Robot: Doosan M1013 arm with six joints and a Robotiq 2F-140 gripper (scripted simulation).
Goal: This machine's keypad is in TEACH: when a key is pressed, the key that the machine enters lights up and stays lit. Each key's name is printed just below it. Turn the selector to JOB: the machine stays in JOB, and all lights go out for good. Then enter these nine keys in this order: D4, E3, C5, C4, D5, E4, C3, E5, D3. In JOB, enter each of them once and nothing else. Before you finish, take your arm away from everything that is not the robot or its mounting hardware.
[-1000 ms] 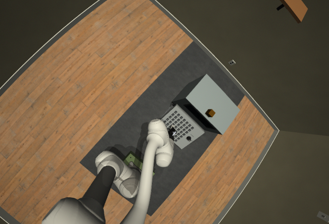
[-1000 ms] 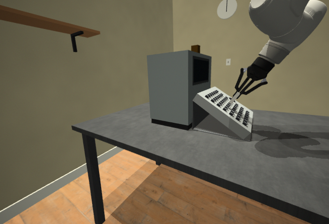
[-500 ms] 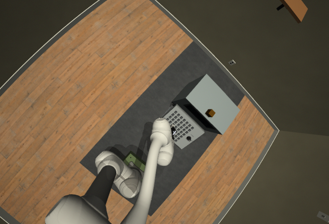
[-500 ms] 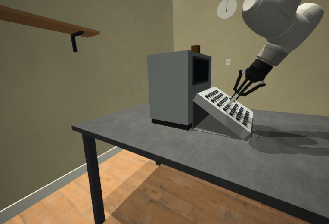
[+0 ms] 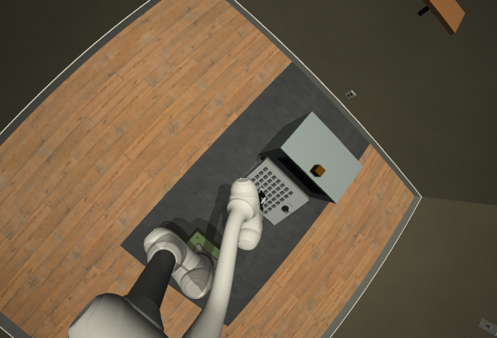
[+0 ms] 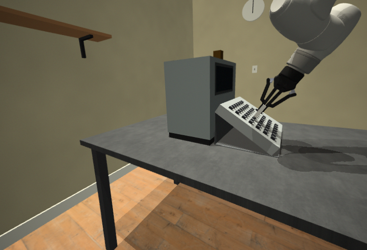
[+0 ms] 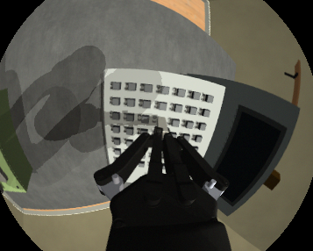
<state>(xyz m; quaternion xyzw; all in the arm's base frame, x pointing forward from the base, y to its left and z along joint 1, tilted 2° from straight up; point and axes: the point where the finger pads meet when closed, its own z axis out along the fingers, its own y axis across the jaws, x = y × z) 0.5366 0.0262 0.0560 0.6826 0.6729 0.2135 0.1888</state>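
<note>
Right now the key E4 is 30 mm to the right of my hand and 60 mm below it. Round my hand: keypad 50 mm ahead, 80 mm to the right, 70 mm below; then black selector knob 20 mm ahead, 200 mm to the right, 30 mm below.
</note>
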